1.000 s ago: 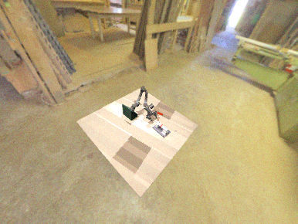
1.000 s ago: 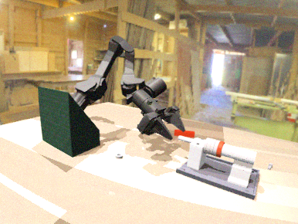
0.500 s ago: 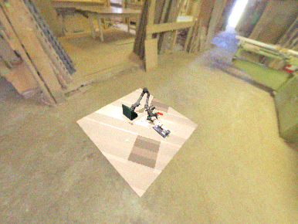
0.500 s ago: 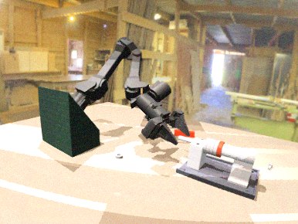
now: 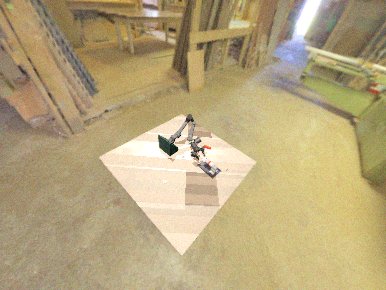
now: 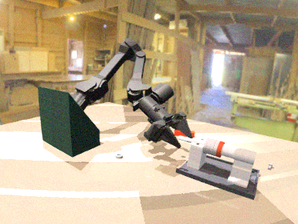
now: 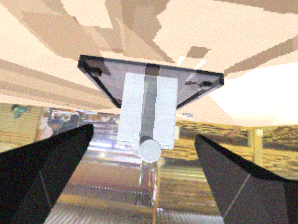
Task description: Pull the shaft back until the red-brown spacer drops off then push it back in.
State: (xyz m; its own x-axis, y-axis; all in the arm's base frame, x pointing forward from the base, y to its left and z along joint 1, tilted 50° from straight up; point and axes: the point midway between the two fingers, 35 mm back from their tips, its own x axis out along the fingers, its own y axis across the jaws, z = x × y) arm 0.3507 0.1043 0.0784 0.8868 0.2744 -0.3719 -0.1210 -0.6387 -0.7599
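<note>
My gripper tip is 6 cm short of the thin shaft and 1 cm below it. Also, from my gripper tip: red-brown spacer: 11 cm ahead, 1 cm to the right, 1 cm above.
</note>
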